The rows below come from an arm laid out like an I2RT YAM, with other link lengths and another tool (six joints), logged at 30 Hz.
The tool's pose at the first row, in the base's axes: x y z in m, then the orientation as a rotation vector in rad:
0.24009, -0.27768, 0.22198, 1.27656, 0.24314, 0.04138
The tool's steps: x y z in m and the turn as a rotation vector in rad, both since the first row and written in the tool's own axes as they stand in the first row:
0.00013, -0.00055, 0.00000, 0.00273, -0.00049, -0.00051
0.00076, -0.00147, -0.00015, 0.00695, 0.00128, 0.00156
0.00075, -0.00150, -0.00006, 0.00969, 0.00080, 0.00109
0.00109, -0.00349, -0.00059, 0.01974, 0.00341, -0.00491
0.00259, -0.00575, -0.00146, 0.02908, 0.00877, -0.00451
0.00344, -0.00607, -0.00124, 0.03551, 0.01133, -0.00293
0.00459, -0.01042, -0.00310, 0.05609, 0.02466, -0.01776
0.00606, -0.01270, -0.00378, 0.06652, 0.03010, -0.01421
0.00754, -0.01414, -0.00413, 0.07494, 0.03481, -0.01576
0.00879, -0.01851, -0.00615, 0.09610, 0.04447, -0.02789
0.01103, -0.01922, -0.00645, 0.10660, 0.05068, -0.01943
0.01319, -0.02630, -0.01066, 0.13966, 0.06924, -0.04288
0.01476, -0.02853, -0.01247, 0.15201, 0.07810, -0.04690
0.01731, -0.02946, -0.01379, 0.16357, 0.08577, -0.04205
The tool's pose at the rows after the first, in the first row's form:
0.24016, -0.27782, 0.22144, 1.27921, 0.24317, 0.04031
0.24065, -0.27784, 0.22042, 1.28368, 0.24357, 0.04272
0.24065, -0.27794, 0.22042, 1.28634, 0.24359, 0.04169
0.24067, -0.27797, 0.21833, 1.29559, 0.25014, 0.03704
0.24172, -0.27756, 0.21572, 1.30496, 0.25495, 0.03972
0.24256, -0.27772, 0.21534, 1.31157, 0.25646, 0.04196
0.24285, -0.27705, 0.21052, 1.33017, 0.27847, 0.03533
0.24390, -0.27684, 0.20794, 1.34102, 0.28142, 0.04066
0.24512, -0.27669, 0.20625, 1.34920, 0.28691, 0.04136
0.24548, -0.27586, 0.20136, 1.36863, 0.30415, 0.03459
0.24752, -0.27541, 0.20025, 1.38019, 0.30463, 0.04467
0.24804, -0.27317, 0.19205, 1.40983, 0.33765, 0.03238
0.24897, -0.27186, 0.18920, 1.42149, 0.34864, 0.03314
0.25108, -0.27046, 0.18756, 1.43361, 0.35284, 0.04096

